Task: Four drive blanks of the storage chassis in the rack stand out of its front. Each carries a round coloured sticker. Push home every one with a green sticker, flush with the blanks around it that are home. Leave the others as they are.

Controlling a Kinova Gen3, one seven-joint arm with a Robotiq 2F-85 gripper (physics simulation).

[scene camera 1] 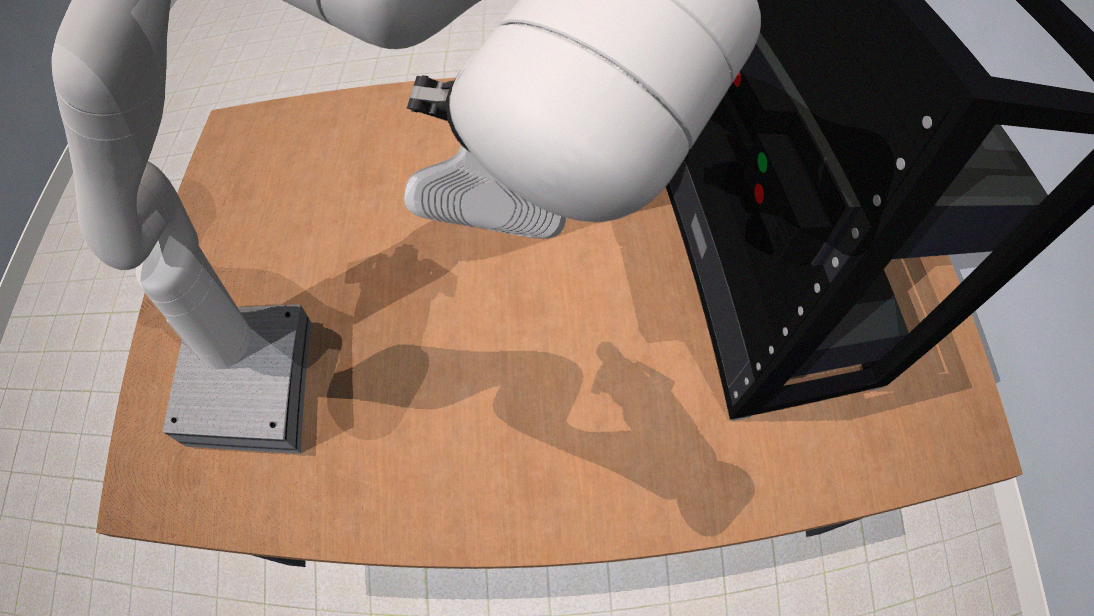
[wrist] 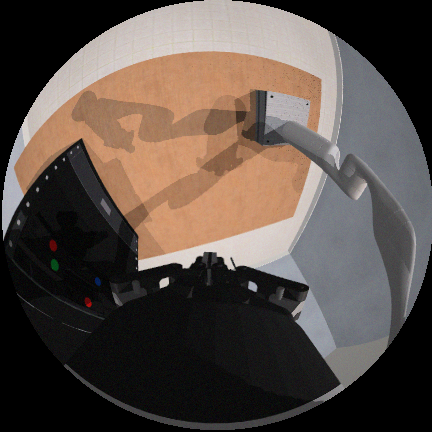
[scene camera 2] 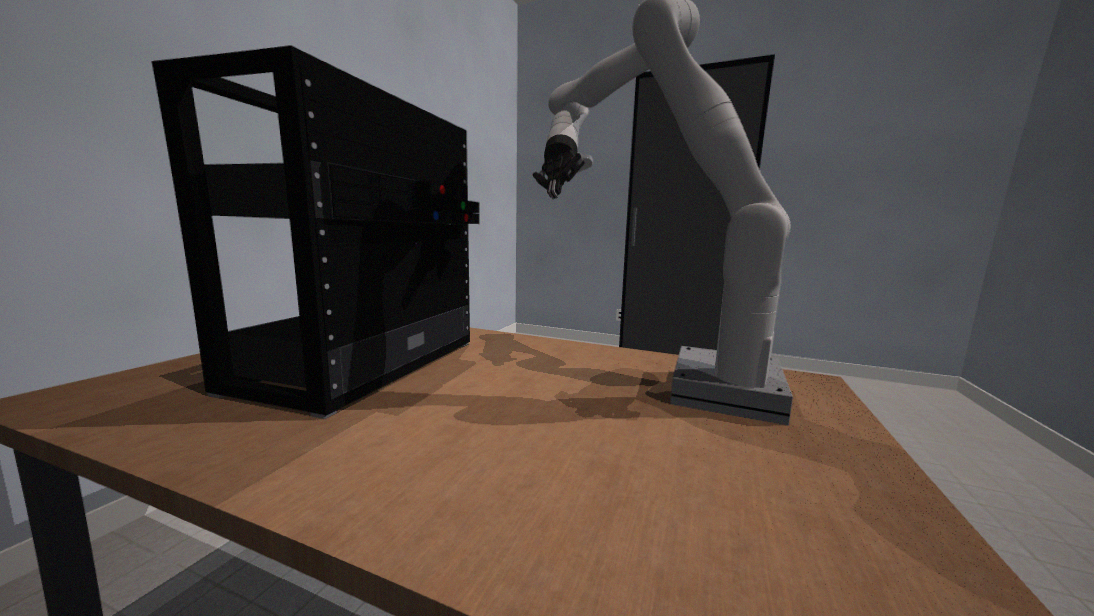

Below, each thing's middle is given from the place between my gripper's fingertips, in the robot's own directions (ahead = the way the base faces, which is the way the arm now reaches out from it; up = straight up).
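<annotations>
As for the blue-sticker blank (scene camera 1: 731, 113), my hand is 5 cm above it, 29 cm short of it and 11 cm to the right of it. Of the things named here, going by their middles, that blank is the nearest to my hand. There is a black rack (scene camera 1: 899, 125) too, which sits 11 cm below my hand, 19 cm to the left of it and 39 cm ahead of it.
</annotations>
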